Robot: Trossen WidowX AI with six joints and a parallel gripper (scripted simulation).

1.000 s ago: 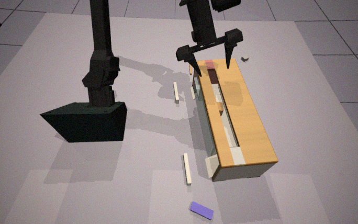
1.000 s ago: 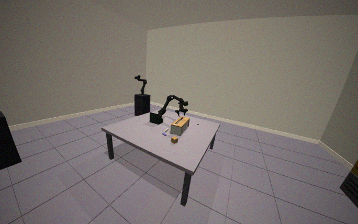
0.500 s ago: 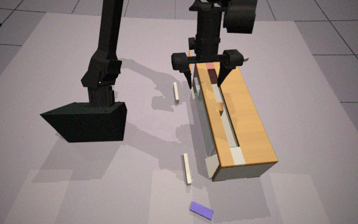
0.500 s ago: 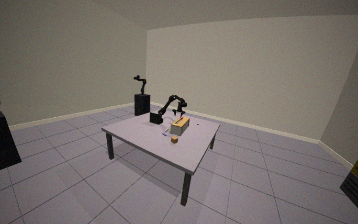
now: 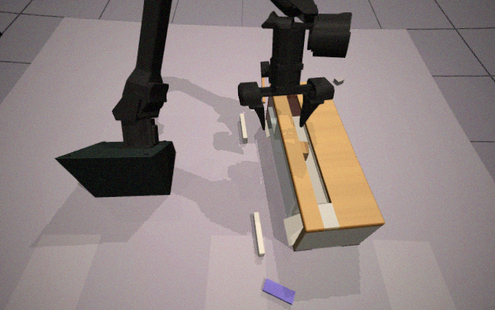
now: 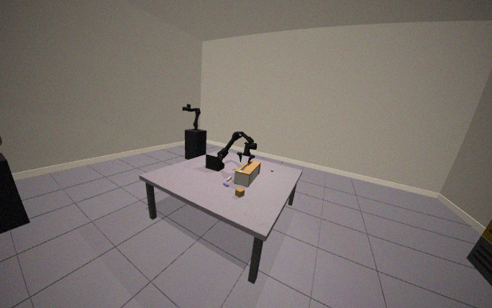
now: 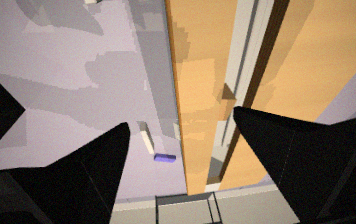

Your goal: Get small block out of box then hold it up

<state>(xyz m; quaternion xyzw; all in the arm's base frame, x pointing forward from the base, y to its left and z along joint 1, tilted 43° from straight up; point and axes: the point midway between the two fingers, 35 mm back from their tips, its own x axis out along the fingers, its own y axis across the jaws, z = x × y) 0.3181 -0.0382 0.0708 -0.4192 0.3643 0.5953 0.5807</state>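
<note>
My gripper tip is 5 cm short of the tan block, 5 cm above it and 3 cm to the left of it. The rest, counted from my gripper tip: clear-fronted box 7 cm below, 3 cm to the right, 3 cm ahead; thin orange stick 29 cm to the left, 13 cm below, 1 cm behind.
</note>
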